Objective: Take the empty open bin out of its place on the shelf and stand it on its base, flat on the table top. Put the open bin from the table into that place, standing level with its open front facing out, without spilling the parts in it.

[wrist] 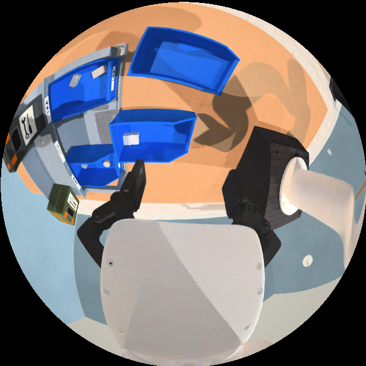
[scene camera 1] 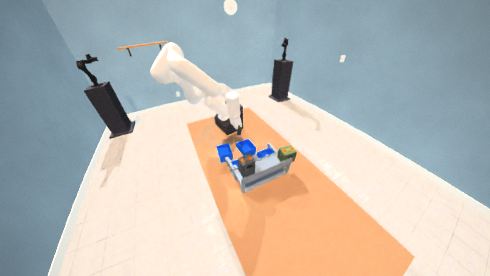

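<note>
An empty blue open bin (scene camera 1: 225, 152) (wrist: 187, 57) stands on its base on the orange table top, apart from the shelf. A second blue open bin (scene camera 1: 245, 147) (wrist: 170, 145) stands on the table in front of the shelf, with a white part (wrist: 131, 139) inside. The grey shelf (scene camera 1: 267, 175) (wrist: 122, 51) holds two blue bins with pale parts, one (wrist: 82, 95) at one end and one (wrist: 92, 172) at the other. Between them is a bare grey place. My gripper (scene camera 1: 239, 132) (wrist: 186, 173) is open and empty, above the table on the robot-base side of the bin with the part.
A dark grey toolbox (scene camera 1: 246, 166) (wrist: 17, 137) and a green toolbox (scene camera 1: 287, 153) (wrist: 63, 205) are on top of the shelf. The black robot base (scene camera 1: 225, 124) (wrist: 267, 170) stands behind the table bins. Two black pedestals (scene camera 1: 110, 110) (scene camera 1: 281, 80) stand on the floor beyond the table.
</note>
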